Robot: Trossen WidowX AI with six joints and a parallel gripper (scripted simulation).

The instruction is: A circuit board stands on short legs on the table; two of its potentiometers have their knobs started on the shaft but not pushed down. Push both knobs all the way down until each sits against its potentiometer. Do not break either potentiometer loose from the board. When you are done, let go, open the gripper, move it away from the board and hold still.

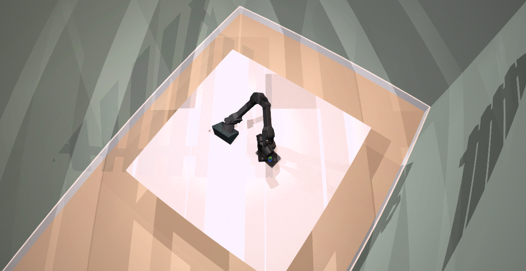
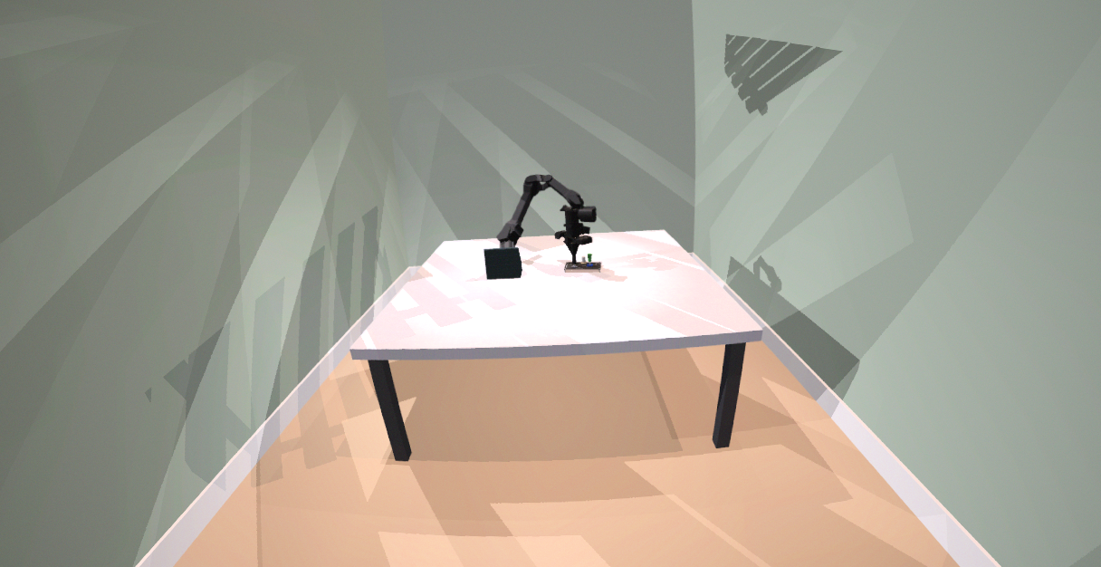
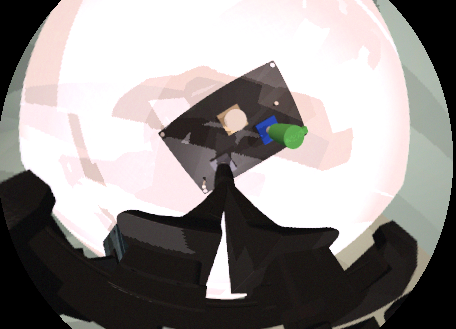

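My gripper tip is now 2 cm above the black knob. Round my gripper tip: grey part (3 cm below); green knob (7 cm ahead, 1 cm to the right, 1 cm below).
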